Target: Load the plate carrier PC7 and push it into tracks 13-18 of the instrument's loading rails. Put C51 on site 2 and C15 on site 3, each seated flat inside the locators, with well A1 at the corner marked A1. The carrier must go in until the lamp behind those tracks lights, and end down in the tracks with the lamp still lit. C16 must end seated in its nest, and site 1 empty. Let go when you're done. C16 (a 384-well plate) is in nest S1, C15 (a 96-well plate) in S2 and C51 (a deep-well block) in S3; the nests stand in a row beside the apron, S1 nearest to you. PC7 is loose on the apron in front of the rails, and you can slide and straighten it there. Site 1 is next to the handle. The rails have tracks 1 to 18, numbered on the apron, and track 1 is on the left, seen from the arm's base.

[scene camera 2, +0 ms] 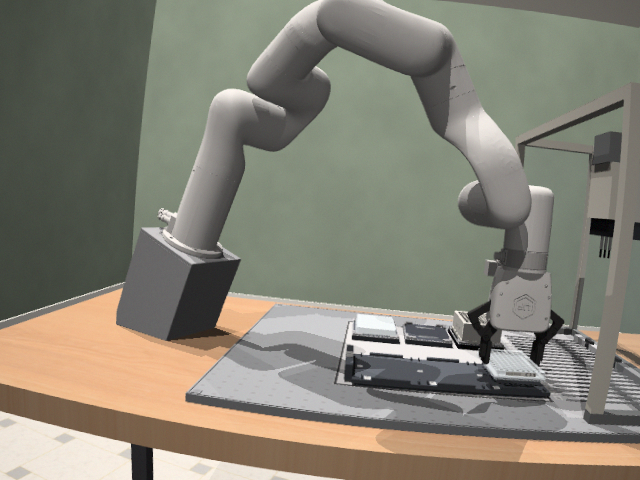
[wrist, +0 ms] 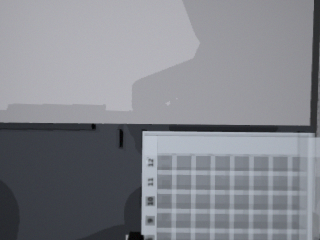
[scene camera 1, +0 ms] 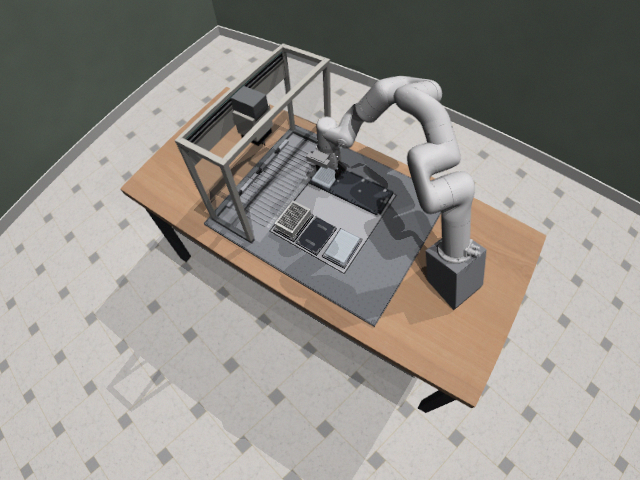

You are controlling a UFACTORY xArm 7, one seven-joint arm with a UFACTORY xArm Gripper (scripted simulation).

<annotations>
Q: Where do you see a dark plate carrier PC7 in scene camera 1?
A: At 351,187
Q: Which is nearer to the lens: the dark plate carrier PC7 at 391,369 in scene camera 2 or the 384-well plate C16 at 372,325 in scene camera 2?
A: The dark plate carrier PC7.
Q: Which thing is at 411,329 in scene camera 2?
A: A nest S2.
</annotations>
